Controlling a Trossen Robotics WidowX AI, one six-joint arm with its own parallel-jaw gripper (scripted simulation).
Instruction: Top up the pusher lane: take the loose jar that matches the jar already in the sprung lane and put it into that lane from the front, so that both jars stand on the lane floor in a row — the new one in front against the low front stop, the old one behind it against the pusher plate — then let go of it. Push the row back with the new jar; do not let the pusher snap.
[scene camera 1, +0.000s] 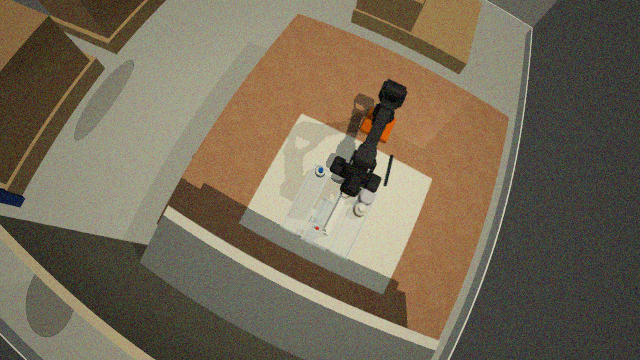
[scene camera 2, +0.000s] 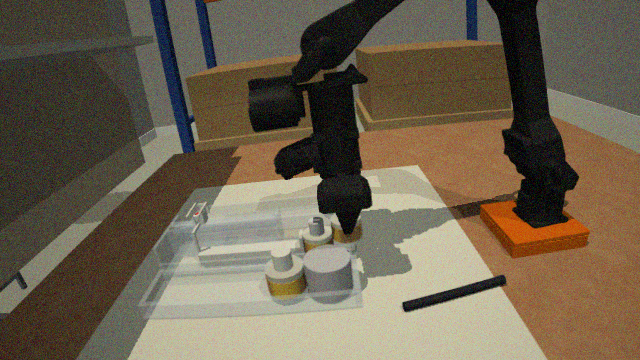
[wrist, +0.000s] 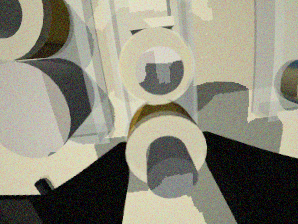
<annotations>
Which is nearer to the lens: the matching jar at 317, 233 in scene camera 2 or the wide grey cylinder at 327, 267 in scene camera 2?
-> The wide grey cylinder.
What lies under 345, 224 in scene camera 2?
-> The gripper.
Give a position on a pusher plate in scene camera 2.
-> At 263, 249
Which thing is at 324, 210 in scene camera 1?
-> A clear sprung lane.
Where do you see a yellow-banded jar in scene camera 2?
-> At 285, 275
</annotations>
